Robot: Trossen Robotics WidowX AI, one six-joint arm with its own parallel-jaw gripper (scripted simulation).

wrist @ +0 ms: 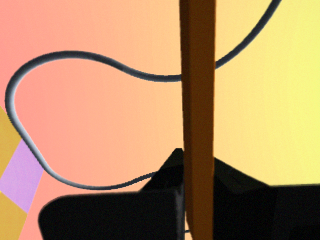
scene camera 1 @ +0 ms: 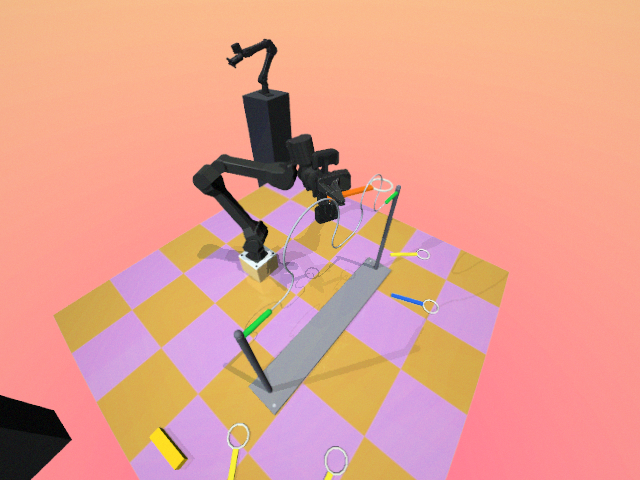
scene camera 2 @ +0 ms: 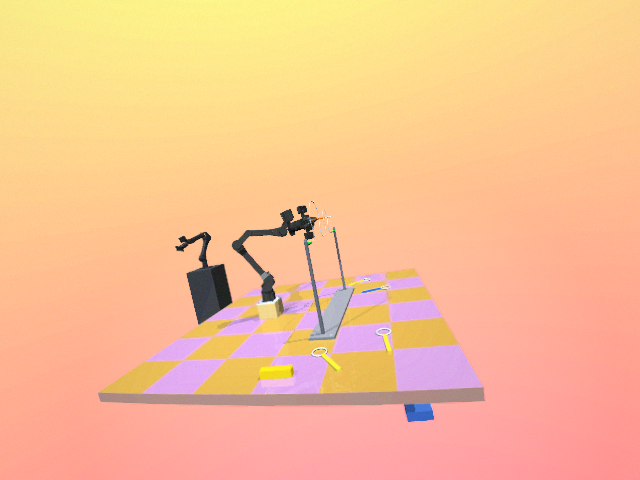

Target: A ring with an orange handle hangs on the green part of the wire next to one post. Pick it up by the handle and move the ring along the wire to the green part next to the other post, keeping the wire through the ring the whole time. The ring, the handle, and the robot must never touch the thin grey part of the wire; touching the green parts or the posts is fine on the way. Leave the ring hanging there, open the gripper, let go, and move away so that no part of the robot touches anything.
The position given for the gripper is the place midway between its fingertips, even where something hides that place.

Observation:
In view: the gripper (scene camera 1: 343, 203).
The gripper also shows in the wrist view (wrist: 186, 154).

